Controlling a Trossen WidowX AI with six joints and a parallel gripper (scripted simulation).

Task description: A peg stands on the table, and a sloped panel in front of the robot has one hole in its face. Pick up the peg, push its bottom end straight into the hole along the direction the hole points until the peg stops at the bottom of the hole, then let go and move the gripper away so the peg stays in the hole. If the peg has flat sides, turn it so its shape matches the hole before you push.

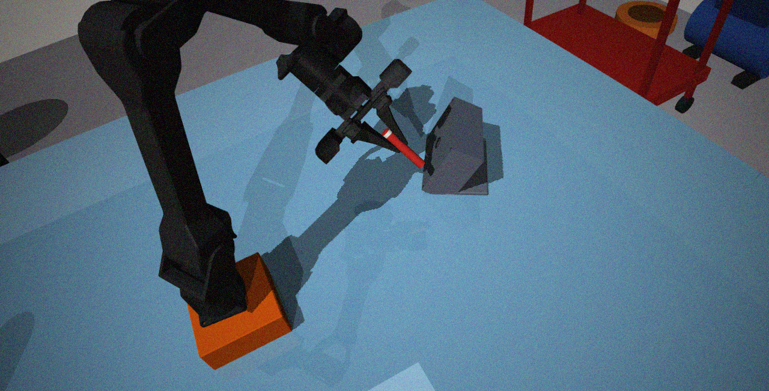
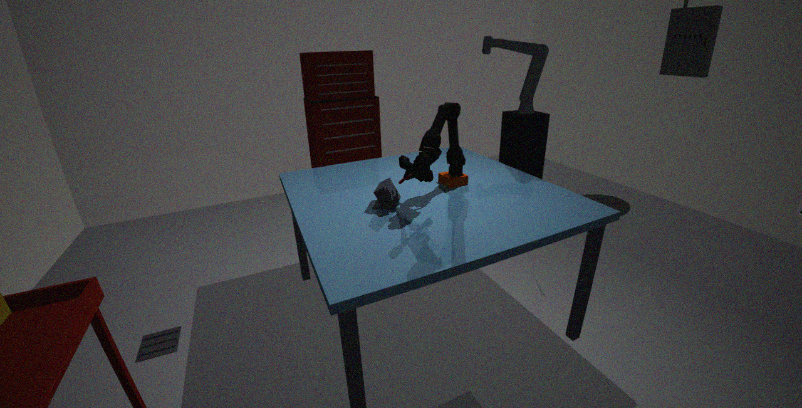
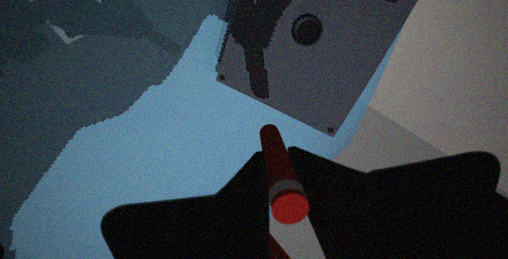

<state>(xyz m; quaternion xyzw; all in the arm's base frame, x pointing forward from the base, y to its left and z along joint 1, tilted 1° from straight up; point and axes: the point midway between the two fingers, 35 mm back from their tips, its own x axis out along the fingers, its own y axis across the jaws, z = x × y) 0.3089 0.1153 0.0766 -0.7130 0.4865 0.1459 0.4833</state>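
The grey sloped panel lies 90 mm ahead of my gripper tip, 20 mm to the left of it and 60 mm below it. From my gripper tip the other things lie so: red peg 10 mm behind, 10 mm to the left, 10 mm above.
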